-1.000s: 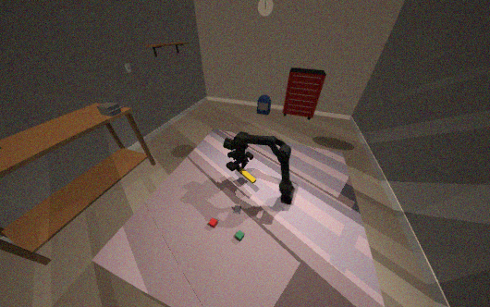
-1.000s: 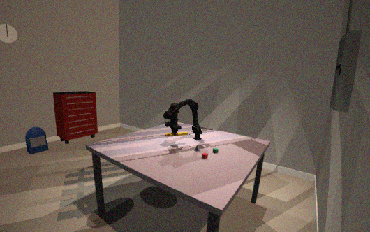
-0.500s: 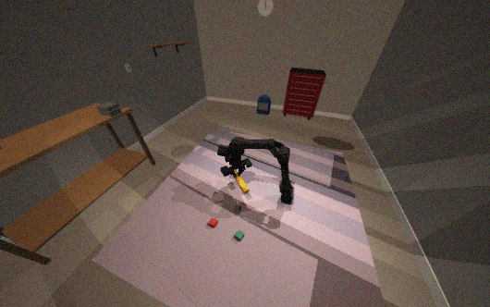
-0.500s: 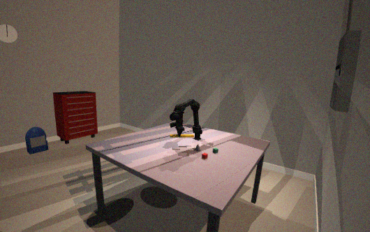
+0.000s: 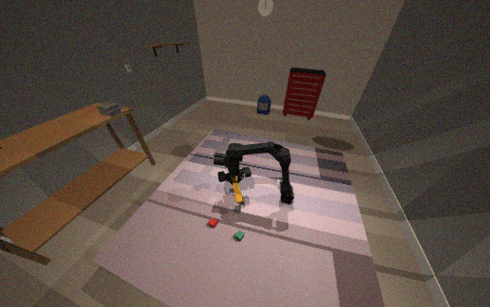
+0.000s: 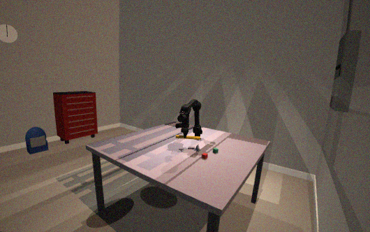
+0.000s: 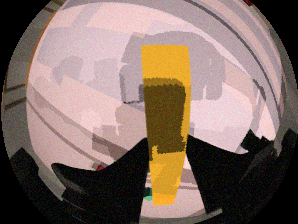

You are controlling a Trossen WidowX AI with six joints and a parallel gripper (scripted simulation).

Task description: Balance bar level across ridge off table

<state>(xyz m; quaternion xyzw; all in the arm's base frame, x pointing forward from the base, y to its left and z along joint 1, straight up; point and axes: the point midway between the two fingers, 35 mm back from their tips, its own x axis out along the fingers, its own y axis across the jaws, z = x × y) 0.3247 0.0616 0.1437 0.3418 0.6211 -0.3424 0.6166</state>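
The yellow bar is 2 cm to the left of my gripper tip and 1 cm behind it. The rest, counted from my gripper tip: green cube: 25 cm to the left, 12 cm behind, 9 cm below; then red cube: 23 cm to the left, 9 cm below, 5 cm ahead.
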